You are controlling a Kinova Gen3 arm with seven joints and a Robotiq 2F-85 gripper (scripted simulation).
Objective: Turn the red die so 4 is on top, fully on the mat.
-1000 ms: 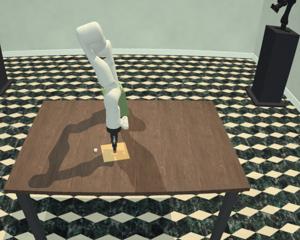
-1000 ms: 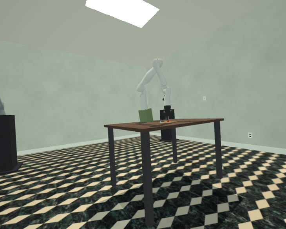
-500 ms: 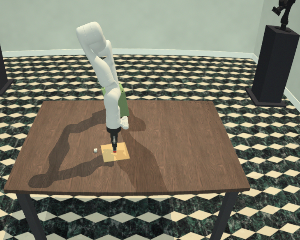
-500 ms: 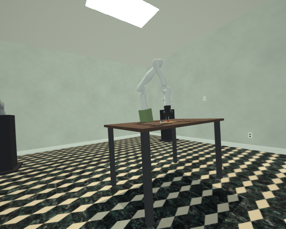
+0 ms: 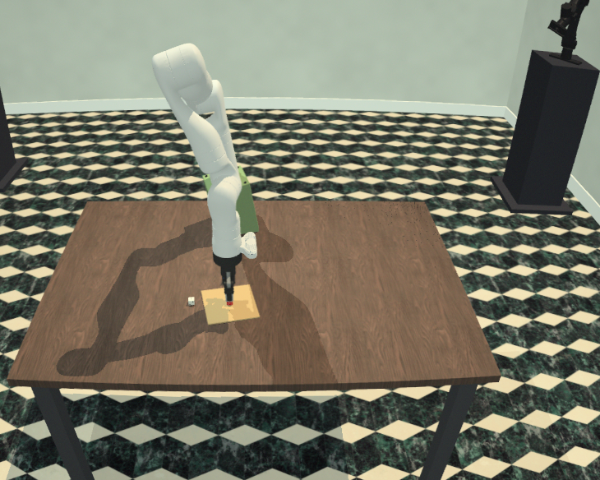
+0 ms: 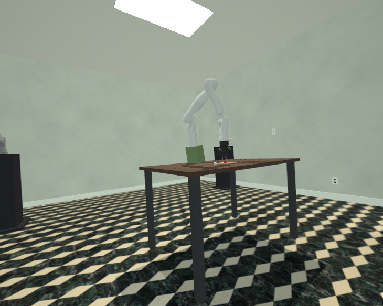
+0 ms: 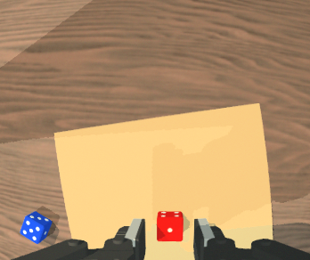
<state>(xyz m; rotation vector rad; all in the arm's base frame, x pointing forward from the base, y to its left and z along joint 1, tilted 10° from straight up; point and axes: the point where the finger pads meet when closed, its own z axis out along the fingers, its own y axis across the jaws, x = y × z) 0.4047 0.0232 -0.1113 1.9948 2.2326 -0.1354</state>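
Right now the red die is 3 cm below my hand. From my hand the other things lie so: mat (4 cm below); then white die (11 cm to the right, 4 cm below); then blue die (9 cm behind, 2 cm to the right, 4 cm below).
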